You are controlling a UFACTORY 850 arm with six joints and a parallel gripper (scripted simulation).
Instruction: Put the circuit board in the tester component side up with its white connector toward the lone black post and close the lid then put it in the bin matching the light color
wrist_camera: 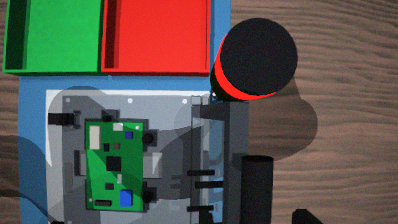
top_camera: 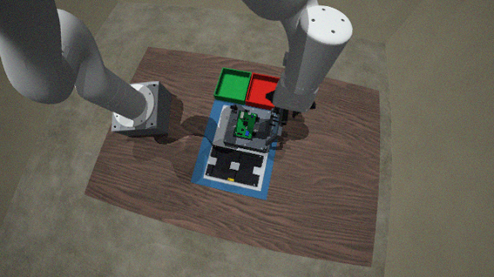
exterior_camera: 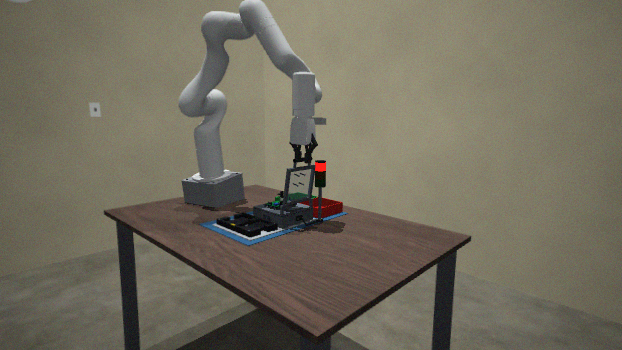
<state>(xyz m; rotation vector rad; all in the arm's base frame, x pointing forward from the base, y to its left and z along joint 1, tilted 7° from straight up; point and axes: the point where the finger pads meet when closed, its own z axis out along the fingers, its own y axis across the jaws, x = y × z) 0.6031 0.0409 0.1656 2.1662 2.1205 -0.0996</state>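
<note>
Right now the green circuit board is 200 mm below my hand and 130 mm behind it. Also, from my hand: red bin (260 mm below, 200 mm to the left, 80 mm behind); then tester lid (90 mm below, 20 mm behind); then green bin (260 mm below, 230 mm behind, 210 mm to the left).
</note>
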